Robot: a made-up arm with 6 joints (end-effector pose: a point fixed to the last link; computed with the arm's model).
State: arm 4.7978 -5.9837 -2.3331 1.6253 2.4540 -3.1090
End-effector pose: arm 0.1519 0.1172 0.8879 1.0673 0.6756 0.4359
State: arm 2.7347 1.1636 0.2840 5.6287 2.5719 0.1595
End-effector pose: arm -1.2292 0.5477 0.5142 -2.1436 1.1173 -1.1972
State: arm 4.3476 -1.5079 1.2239 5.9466 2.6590 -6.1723
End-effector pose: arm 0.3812 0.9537 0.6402 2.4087 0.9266 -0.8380
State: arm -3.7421 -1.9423 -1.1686 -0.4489 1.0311 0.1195
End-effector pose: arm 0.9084 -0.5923 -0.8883 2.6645 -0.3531 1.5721
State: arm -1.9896 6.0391 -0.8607 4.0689 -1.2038 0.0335
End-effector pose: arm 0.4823 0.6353 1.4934 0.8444 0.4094 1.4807
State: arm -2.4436 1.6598 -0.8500 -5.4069 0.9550 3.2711
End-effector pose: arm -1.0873 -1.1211 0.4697 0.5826 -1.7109 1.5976
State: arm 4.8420 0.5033 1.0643 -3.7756 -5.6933 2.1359
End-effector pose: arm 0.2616 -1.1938 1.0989 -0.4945 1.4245 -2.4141
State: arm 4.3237 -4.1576 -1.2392 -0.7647 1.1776 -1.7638
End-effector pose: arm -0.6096 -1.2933 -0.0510 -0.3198 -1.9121 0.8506
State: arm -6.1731 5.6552 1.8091 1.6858 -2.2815 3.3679
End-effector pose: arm -0.1308 -0.1100 1.1103 -1.2080 -2.2160 1.7934
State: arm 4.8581 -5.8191 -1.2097 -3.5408 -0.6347 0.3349
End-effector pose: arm 0.0040 -0.0162 1.6415 -0.3011 -0.0880 1.7291
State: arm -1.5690 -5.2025 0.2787 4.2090 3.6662 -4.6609
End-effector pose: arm 0.1277 -1.2989 0.6595 -0.7066 2.0073 0.9095
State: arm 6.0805 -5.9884 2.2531 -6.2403 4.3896 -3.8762
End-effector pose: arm 0.7207 -0.1107 0.7530 0.7813 0.1689 2.0841
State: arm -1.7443 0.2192 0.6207 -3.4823 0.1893 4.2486
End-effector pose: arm -0.0772 -0.7639 1.6506 0.6332 0.2708 -0.9145
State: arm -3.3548 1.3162 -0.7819 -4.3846 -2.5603 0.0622
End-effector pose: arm -1.1665 0.3057 0.7534 1.8827 2.3100 0.9674
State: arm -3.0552 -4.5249 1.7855 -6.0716 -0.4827 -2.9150
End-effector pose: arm -0.7484 -0.0911 -0.7602 -0.5029 -3.0044 -0.1173
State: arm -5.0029 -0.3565 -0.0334 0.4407 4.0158 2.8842
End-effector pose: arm -0.1682 -0.6195 1.4593 1.5382 2.1641 -0.3881
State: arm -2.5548 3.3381 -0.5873 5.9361 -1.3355 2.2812
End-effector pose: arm -0.1114 -0.2006 -1.3393 1.1773 -0.8255 -0.0529
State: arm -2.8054 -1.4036 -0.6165 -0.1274 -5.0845 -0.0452
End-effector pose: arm 1.5539 0.5194 0.1822 -1.0985 -0.3997 -2.6218
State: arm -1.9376 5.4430 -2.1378 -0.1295 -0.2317 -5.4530
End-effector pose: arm 0.3402 0.7469 0.0432 2.9746 0.7609 -0.0217
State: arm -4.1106 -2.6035 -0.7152 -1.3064 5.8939 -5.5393
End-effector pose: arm 0.1084 -0.3556 -1.4436 2.9313 -0.5524 -0.6982
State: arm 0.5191 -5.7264 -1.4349 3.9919 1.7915 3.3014
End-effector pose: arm 0.0669 -0.0670 1.2449 1.0101 -2.5130 1.2580
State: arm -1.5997 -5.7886 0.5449 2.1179 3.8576 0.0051
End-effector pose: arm -0.0851 -0.8853 1.1905 1.0641 -2.3853 -1.0488
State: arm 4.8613 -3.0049 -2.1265 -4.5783 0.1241 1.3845
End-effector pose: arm 0.1505 -0.5525 -0.5136 1.0650 -0.7117 1.5342
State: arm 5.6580 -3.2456 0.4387 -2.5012 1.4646 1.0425
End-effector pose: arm -0.0041 -0.0780 -1.4562 1.1404 -2.1001 1.5875
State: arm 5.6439 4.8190 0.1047 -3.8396 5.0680 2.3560
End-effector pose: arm -1.3177 0.8959 0.5201 0.7561 -0.0991 -1.5583
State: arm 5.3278 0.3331 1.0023 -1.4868 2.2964 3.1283
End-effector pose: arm 0.3727 -0.6893 1.1791 1.2236 -1.4920 -1.0828
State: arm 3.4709 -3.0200 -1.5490 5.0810 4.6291 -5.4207
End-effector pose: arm -0.3618 -0.3520 -0.8482 0.4130 1.2864 -1.5526
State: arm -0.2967 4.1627 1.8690 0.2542 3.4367 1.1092
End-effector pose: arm -0.9425 0.3202 0.0174 -1.7146 -2.6143 0.1251
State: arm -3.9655 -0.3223 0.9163 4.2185 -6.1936 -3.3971
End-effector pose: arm -0.0983 0.0625 1.7295 -0.4907 0.7014 2.9962
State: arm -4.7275 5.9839 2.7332 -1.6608 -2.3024 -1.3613
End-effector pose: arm -0.1812 0.0039 0.7315 -0.2343 -1.1675 1.3597
